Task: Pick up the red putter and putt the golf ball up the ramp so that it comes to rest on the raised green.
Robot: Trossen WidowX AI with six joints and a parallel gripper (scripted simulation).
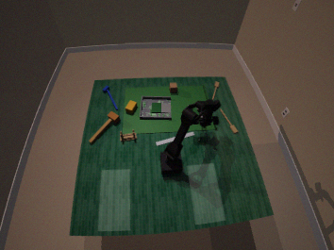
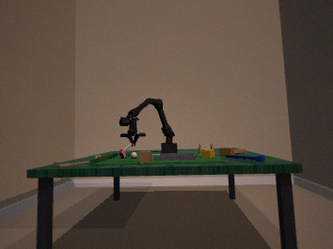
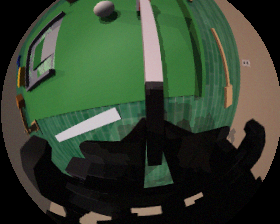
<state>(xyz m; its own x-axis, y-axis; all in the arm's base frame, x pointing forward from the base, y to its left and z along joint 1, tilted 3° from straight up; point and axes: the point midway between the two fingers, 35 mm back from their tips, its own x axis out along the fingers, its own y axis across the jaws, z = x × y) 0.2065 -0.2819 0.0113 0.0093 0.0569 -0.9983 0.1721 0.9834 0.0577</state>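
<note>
The red putter lies 12 cm ahead of my gripper tip and 2 cm to the right of it. Also, from my gripper tip: white golf ball 23 cm ahead, 4 cm to the left, 5 cm below; brown cube 46 cm ahead, 13 cm to the left, 4 cm below; wooden rack 3 cm ahead, 55 cm to the left, 4 cm below.
</note>
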